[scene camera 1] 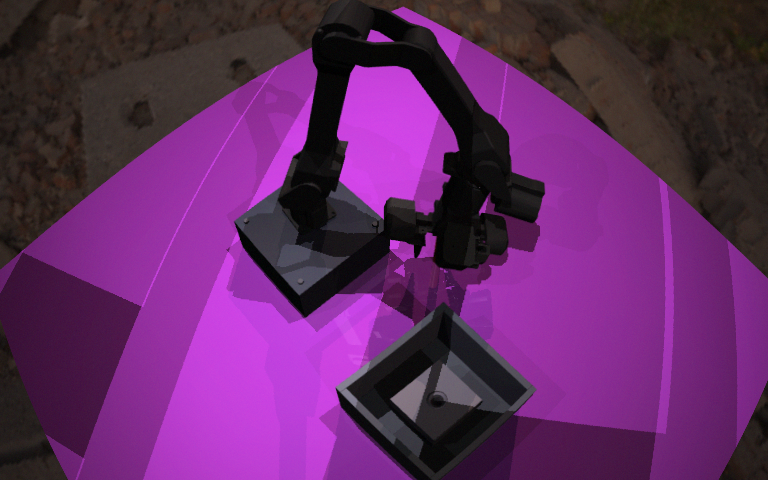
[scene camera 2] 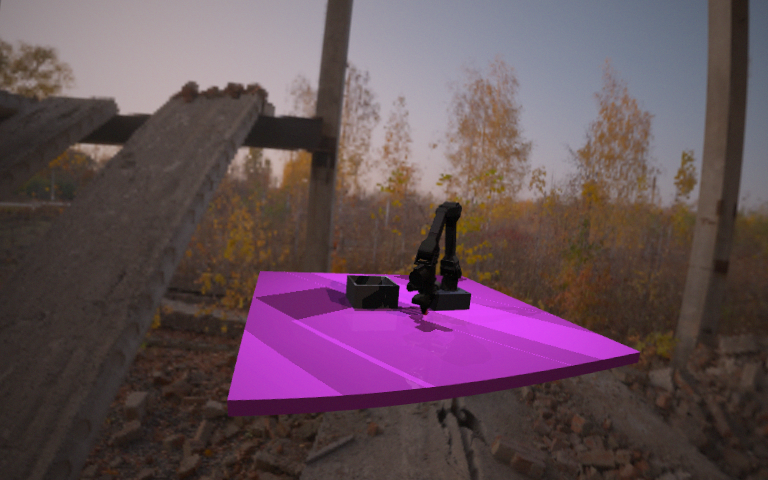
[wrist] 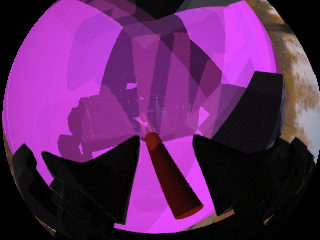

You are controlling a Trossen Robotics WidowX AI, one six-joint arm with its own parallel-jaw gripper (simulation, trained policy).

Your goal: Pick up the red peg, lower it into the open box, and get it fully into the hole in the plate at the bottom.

Labels:
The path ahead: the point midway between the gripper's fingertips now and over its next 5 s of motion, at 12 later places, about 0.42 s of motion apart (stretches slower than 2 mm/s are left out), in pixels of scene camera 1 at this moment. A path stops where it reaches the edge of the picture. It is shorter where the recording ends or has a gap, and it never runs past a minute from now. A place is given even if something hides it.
My gripper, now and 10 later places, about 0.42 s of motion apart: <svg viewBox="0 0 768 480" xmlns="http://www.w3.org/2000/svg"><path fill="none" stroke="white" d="M431 257L426 259L443 256L460 261L464 292L455 338L444 380L437 398L439 411L450 420L450 418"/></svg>

